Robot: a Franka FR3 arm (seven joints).
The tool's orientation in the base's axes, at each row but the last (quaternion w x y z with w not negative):
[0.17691 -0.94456 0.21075 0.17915]
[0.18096 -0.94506 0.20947 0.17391]
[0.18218 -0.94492 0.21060 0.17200]
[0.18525 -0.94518 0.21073 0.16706]
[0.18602 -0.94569 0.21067 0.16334]
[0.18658 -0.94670 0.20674 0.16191]
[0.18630 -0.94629 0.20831 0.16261]
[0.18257 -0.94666 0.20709 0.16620]
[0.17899 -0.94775 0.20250 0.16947]
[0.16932 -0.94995 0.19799 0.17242]
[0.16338 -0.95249 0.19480 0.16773]
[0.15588 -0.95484 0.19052 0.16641]
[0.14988 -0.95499 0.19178 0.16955]
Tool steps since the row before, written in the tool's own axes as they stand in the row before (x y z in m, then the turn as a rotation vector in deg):
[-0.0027 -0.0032 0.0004 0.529 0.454 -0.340]
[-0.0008 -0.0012 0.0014 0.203 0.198 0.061]
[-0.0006 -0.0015 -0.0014 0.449 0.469 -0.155]
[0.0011 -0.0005 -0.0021 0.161 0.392 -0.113]
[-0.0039 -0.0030 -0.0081 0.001 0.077 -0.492]
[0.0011 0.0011 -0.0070 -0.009 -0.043 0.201]
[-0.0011 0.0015 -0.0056 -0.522 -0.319 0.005]
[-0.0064 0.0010 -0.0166 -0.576 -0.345 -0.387]
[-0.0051 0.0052 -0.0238 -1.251 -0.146 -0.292]
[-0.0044 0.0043 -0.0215 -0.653 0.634 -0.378]
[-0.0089 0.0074 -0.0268 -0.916 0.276 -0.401]
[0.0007 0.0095 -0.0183 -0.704 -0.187 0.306]
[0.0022 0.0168 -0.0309 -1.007 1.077 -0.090]
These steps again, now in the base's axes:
[-0.0009 0.0038 0.0016 0.328 -0.702 -0.039]
[-0.0005 0.0019 -0.0006 0.067 -0.210 -0.189]
[0.0005 0.0009 0.0019 0.205 -0.611 -0.172]
[0.0017 -0.0008 0.0015 -0.016 -0.432 -0.074]
[-0.0001 0.0004 0.0095 0.079 -0.272 0.410]
[0.0021 -0.0042 0.0054 -0.034 0.124 -0.161]
[-0.0003 -0.0033 0.0049 -0.305 0.445 0.288]
[-0.0020 -0.0056 0.0168 -0.246 0.323 0.660]
[-0.0008 -0.0125 0.0215 -0.939 0.410 0.789]
[-0.0001 -0.0107 0.0196 -0.740 -0.488 0.431]
[-0.0040 -0.0137 0.0255 -0.810 -0.102 0.640]
[0.0014 -0.0152 0.0139 -0.615 0.494 0.035]
[0.0031 -0.0264 0.0232 -1.300 -0.663 0.227]

